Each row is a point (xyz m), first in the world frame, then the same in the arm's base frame.
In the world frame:
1: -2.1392 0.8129 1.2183
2: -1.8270 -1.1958 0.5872
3: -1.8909 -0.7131 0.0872
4: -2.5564 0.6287 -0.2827
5: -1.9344 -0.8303 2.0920
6: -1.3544 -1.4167 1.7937
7: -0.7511 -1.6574 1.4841
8: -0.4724 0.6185 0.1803
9: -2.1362 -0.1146 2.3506
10: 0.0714 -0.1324 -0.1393
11: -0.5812 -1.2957 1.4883
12: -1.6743 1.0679 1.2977
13: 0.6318 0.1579 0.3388
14: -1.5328 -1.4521 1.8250
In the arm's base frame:
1: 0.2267 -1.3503 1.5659
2: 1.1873 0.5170 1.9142
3: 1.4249 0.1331 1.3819
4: 1.6313 -1.3070 0.8685
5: 0.0294 0.0235 2.8226
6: 0.1029 0.8609 2.5725
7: 0.0527 1.4322 2.1380
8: 0.0606 -0.1375 0.0183
9: -0.2837 -0.6971 2.7722
10: 0.2273 0.8145 -0.1480
11: -0.1747 1.2363 1.8741
12: -0.1941 -1.2961 1.2381
13: -0.5529 0.8594 -0.2755
14: 0.1980 0.7839 2.7107

